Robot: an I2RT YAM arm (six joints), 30 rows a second.
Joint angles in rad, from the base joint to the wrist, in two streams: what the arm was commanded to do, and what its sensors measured. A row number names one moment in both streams.
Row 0, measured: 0.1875 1.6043 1.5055 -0.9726 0.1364 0.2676
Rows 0 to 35, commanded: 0.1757 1.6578 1.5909 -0.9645 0.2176 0.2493; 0.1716 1.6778 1.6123 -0.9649 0.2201 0.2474; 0.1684 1.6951 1.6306 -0.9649 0.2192 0.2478; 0.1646 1.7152 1.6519 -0.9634 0.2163 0.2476; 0.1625 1.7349 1.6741 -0.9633 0.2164 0.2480; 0.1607 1.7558 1.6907 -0.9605 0.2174 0.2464; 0.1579 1.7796 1.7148 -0.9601 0.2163 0.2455; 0.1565 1.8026 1.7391 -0.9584 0.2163 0.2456; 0.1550 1.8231 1.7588 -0.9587 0.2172 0.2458; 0.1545 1.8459 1.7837 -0.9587 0.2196 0.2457; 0.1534 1.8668 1.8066 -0.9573 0.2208 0.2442; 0.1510 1.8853 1.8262 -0.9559 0.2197 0.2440; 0.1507 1.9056 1.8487 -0.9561 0.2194 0.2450; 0.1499 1.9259 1.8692 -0.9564 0.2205 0.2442; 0.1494 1.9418 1.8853 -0.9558 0.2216 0.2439; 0.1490 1.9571 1.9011 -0.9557 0.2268 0.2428; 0.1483 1.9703 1.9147 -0.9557 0.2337 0.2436; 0.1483 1.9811 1.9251 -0.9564 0.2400 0.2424; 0.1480 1.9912 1.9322 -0.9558 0.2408 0.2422; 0.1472 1.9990 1.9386 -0.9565 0.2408 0.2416; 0.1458 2.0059 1.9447 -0.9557 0.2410 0.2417; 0.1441 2.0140 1.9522 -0.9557 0.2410 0.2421; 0.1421 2.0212 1.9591 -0.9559 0.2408 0.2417; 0.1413 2.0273 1.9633 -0.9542 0.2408 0.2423; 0.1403 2.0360 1.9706 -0.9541 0.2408 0.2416; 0.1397 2.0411 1.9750 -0.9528 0.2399 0.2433; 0.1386 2.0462 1.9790 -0.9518 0.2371 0.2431; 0.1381 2.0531 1.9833 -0.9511 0.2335 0.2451; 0.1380 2.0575 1.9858 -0.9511 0.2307 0.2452; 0.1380 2.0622 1.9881 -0.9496 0.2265 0.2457; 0.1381 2.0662 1.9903 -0.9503 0.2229 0.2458; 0.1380 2.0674 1.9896 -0.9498 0.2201 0.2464; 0.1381 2.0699 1.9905 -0.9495 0.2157 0.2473; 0.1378 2.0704 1.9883 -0.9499 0.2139 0.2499; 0.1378 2.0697 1.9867 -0.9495 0.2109 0.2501; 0.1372 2.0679 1.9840 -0.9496 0.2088 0.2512
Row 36, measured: 0.1436 2.0529 1.9499 -0.9676 0.2134 0.2520
